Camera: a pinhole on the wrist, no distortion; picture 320 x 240 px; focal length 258.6 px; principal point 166.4 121.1 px. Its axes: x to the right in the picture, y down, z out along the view. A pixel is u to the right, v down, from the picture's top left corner.
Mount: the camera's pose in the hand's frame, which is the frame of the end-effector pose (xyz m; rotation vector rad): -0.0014 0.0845 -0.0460 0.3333 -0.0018 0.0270
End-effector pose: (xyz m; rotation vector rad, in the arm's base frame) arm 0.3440 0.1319 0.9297 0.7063 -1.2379 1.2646
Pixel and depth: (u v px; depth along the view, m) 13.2 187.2 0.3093
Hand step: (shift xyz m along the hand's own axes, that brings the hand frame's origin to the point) -0.1859 0.0532 0.2710
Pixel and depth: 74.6 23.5 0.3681
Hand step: -0.1273 -0.1706 0.2556
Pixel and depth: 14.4 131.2 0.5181
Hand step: -0.3050 -0.0739 0.4483
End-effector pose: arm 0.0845 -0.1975 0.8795 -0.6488 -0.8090 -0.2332
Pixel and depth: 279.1 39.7 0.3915
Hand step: 0.1735 -0.1555 0.2847
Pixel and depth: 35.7 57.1 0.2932
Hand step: -0.1468 -0.0838 0.2064
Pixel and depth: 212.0 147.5 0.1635
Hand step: 0.0274 0.0475 0.1141
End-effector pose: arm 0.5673 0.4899 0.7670 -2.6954 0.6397 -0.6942
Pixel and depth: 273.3 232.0 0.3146
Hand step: 0.1258 0.1124 0.2962
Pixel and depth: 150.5 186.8 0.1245
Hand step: -0.0096 0.0734 0.0819
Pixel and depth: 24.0 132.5 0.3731
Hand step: -0.2062 -0.0274 0.3107
